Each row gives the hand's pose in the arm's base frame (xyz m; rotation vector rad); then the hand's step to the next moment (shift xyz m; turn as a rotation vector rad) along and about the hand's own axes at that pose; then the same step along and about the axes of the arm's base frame.
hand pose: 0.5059 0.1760 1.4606 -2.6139 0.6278 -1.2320
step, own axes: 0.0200 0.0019 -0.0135 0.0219 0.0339 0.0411
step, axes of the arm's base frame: 0.0004 -0.0105 0.0218 0.0340 -0.0407 -0.0226
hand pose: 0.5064 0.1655 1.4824 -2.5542 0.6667 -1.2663
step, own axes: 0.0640 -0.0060 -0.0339 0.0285 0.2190 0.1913
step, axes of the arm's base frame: 0.0086 -0.0254 0.0675 0.1011 -0.2072 -0.1795
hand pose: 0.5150 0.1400 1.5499 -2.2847 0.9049 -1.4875
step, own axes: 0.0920 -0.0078 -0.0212 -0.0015 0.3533 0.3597
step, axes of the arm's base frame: 0.0095 -0.0496 0.0801 0.1955 -0.3100 -0.3463
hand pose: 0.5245 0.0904 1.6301 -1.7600 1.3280 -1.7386
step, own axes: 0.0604 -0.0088 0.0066 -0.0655 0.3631 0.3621
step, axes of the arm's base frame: -0.0016 -0.0450 0.0417 0.2056 -0.2659 -0.3928
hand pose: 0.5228 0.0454 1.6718 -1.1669 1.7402 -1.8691
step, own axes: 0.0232 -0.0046 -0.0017 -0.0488 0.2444 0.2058
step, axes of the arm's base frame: -0.0141 -0.0146 0.0122 0.1131 -0.1503 -0.2628
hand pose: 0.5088 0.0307 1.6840 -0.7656 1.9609 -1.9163
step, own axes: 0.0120 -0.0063 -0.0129 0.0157 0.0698 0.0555
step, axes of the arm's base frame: -0.0159 0.0042 0.0090 0.0063 -0.0568 -0.0703
